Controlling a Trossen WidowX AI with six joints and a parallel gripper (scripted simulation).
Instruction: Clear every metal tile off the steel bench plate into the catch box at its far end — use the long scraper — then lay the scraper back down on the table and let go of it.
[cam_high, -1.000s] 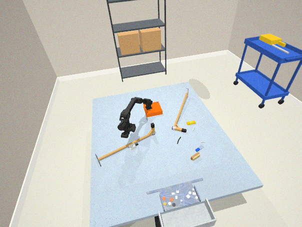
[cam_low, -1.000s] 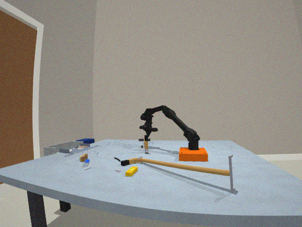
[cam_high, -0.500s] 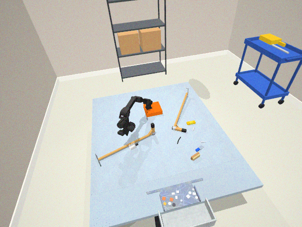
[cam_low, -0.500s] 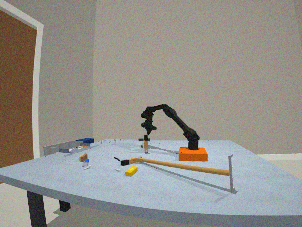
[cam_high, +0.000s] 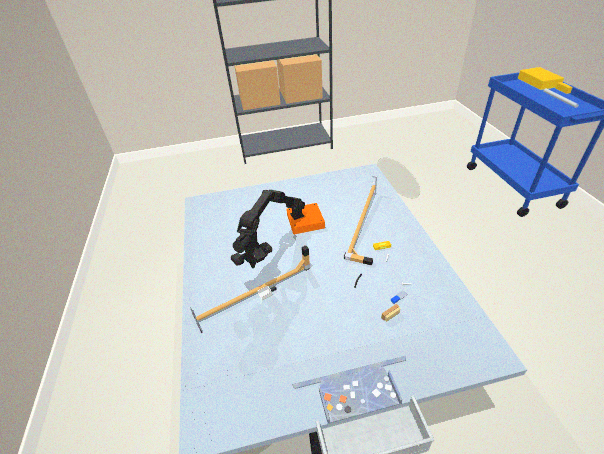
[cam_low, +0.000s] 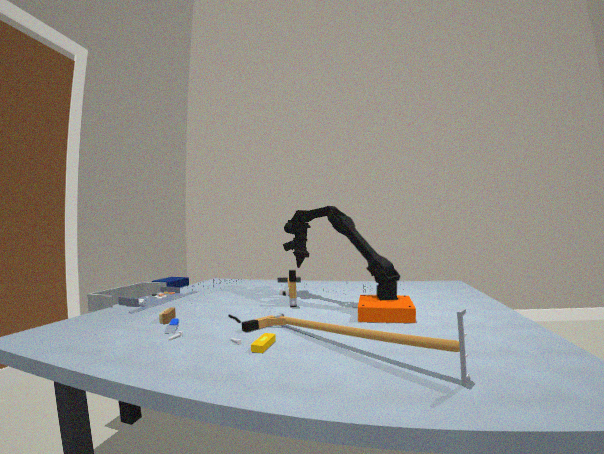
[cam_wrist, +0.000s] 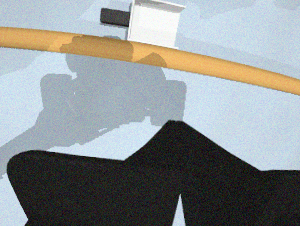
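My gripper tip is 6 cm above the scraper, 4 cm short of it and 2 cm to the left of it. The rest, counted from my gripper tip: white-and-black piece: 12 cm below, 7 cm ahead, 4 cm to the left; wooden block: 47 cm to the left, 43 cm ahead, 11 cm below; black curved strip: 45 cm to the left, 20 cm ahead, 12 cm below.
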